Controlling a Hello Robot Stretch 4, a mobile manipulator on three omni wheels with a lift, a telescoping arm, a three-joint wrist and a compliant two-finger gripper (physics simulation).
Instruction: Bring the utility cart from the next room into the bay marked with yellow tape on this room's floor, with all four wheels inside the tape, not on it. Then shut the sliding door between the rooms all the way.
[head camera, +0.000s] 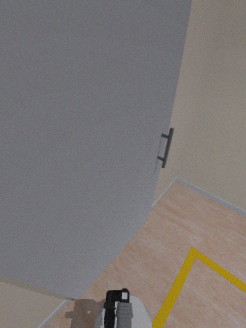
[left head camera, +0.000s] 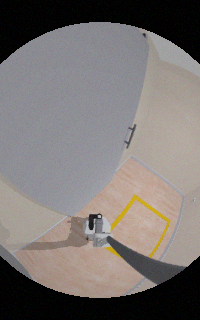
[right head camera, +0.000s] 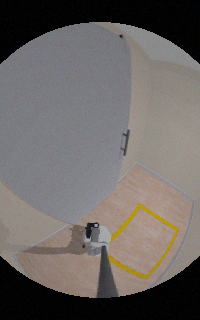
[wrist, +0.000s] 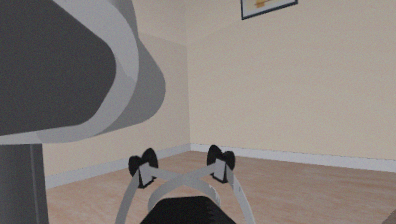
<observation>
same spot on grey sliding door: (right head camera: 72, 101) = (head camera: 96, 77)
</observation>
